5 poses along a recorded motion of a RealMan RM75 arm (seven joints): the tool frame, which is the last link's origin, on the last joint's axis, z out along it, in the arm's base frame.
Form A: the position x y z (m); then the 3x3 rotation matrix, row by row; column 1 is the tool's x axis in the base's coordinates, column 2 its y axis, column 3 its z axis. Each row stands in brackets.
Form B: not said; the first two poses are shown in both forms.
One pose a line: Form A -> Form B
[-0.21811 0.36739 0.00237], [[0.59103 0.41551 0.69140], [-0.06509 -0.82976 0.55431], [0.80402 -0.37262 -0.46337]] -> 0.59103 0.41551 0.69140 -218.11; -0.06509 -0.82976 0.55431 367.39; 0.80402 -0.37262 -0.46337 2.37; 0 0 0 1
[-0.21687 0.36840 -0.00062], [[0.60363 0.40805 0.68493], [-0.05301 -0.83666 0.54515], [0.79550 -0.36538 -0.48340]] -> 0.60363 0.40805 0.68493 -216.87; -0.05301 -0.83666 0.54515 368.40; 0.79550 -0.36538 -0.48340 -0.62; 0 0 0 1
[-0.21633 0.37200 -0.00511], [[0.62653 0.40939 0.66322], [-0.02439 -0.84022 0.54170], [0.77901 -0.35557 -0.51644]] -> 0.62653 0.40939 0.66322 -216.33; -0.02439 -0.84022 0.54170 372.00; 0.77901 -0.35557 -0.51644 -5.11; 0 0 0 1
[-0.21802 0.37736 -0.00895], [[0.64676 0.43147 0.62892], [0.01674 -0.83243 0.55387], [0.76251 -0.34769 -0.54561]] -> 0.64676 0.43147 0.62892 -218.02; 0.01674 -0.83243 0.55387 377.36; 0.76251 -0.34769 -0.54561 -8.95; 0 0 0 1
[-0.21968 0.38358 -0.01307], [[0.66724 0.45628 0.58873], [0.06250 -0.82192 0.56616], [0.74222 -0.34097 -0.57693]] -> 0.66724 0.45628 0.58873 -219.68; 0.06250 -0.82192 0.56616 383.58; 0.74222 -0.34097 -0.57693 -13.07; 0 0 0 1
